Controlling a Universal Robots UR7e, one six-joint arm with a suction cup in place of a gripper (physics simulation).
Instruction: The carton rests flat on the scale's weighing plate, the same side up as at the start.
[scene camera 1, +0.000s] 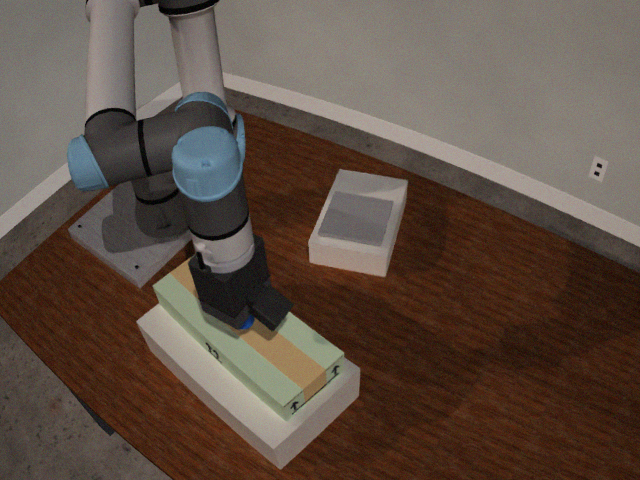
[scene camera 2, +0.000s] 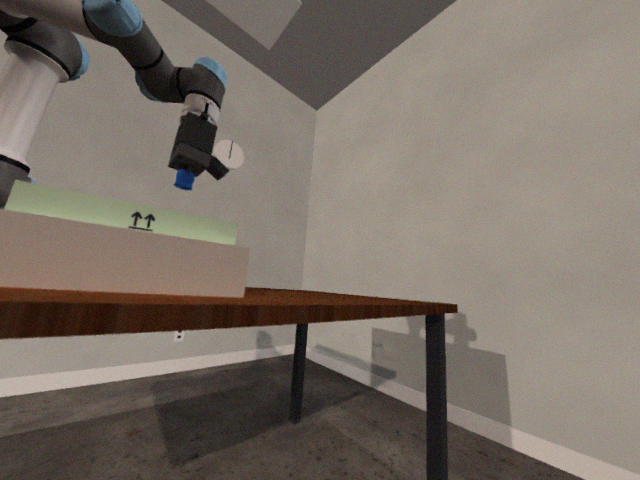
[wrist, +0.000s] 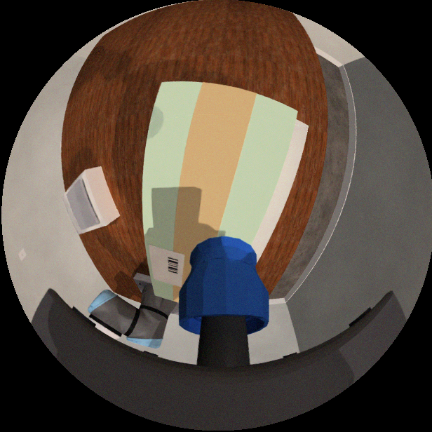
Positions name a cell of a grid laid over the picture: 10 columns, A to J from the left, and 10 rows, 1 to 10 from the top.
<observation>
white scale: scene camera 1 F5; wrist C5; not seen in scene camera 2 (hidden by a large white block)
</observation>
